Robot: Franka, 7 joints.
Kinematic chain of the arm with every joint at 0, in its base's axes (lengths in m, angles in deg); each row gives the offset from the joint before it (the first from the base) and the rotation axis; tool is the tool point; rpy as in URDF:
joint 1: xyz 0 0 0.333 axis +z
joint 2: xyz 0 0 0 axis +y
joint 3: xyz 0 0 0.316 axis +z
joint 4: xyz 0.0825 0 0 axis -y
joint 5: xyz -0.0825 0 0.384 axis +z
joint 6: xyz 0 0 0 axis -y
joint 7: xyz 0.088 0 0 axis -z
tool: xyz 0 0 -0.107 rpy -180 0 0
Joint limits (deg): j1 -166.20..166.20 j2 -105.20..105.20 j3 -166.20..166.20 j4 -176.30..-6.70 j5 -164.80..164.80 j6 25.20..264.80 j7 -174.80..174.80
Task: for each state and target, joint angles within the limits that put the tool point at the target. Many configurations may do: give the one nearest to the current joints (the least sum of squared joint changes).
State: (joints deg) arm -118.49 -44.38 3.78 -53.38 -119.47 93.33 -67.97
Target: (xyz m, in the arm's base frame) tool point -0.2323 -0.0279 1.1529
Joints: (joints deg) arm -136.14 -4.76 -22.72 -35.00 -130.34 123.07 -67.97
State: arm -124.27 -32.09 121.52 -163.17 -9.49 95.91 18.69
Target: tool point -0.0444 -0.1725 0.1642
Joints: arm -157.09 -53.58 120.63 -173.94 -9.86 114.41 18.69
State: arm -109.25 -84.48 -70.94 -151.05 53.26 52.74 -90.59
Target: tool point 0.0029 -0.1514 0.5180
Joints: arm -84.39 -69.89 -34.87 -166.78 60.99 60.84 -90.59
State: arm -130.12 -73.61 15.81 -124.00 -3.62 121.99 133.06
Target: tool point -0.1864 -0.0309 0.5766
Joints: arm -149.63 -81.15 -10.95 -156.61 -10.31 102.04 133.06
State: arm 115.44 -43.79 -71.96 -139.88 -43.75 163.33 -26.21
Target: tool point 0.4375 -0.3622 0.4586
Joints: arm 56.36 -54.53 -87.66 -126.48 -42.49 169.21 -26.21
